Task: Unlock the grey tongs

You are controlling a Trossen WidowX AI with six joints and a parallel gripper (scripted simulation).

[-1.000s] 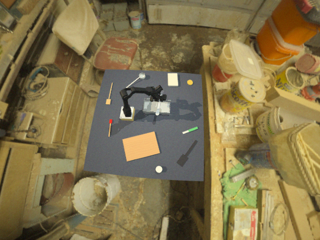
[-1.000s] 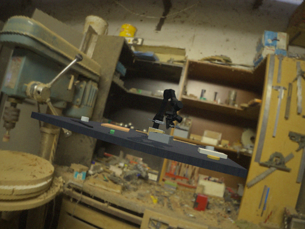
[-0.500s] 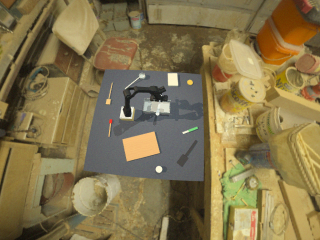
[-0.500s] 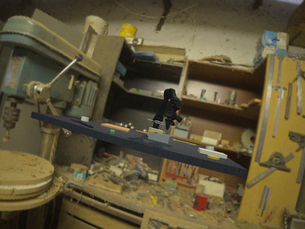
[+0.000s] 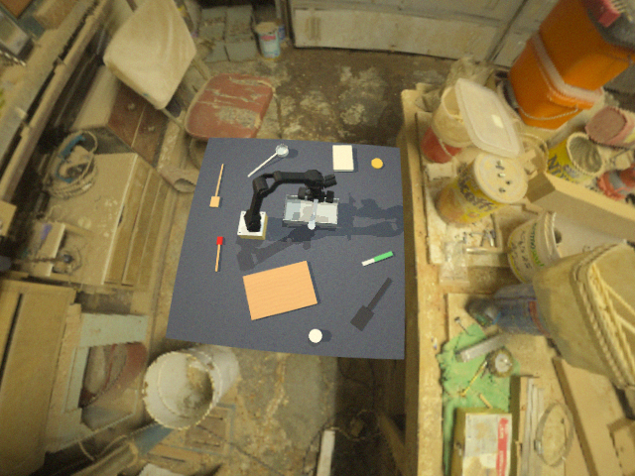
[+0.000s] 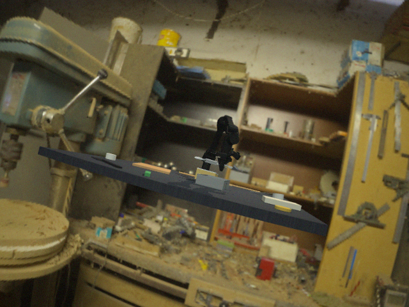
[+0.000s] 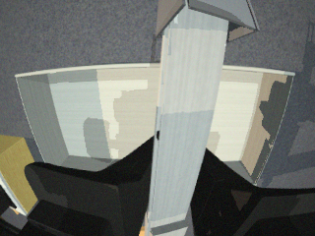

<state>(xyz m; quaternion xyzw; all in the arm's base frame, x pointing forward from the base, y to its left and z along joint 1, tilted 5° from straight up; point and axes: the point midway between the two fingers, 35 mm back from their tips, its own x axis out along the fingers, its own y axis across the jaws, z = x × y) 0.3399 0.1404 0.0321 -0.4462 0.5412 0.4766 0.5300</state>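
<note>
My gripper tip is 48 cm to the left of the wooden board, 20 cm past it and 9 cm above it. Round my gripper tip: white block: 35 cm to the left, 16 cm ahead, 9 cm below; then yellow disc: 38 cm ahead, 32 cm to the left, 9 cm below; then grey roasting tin: 7 cm below, 3 cm to the right, 3 cm behind.
</note>
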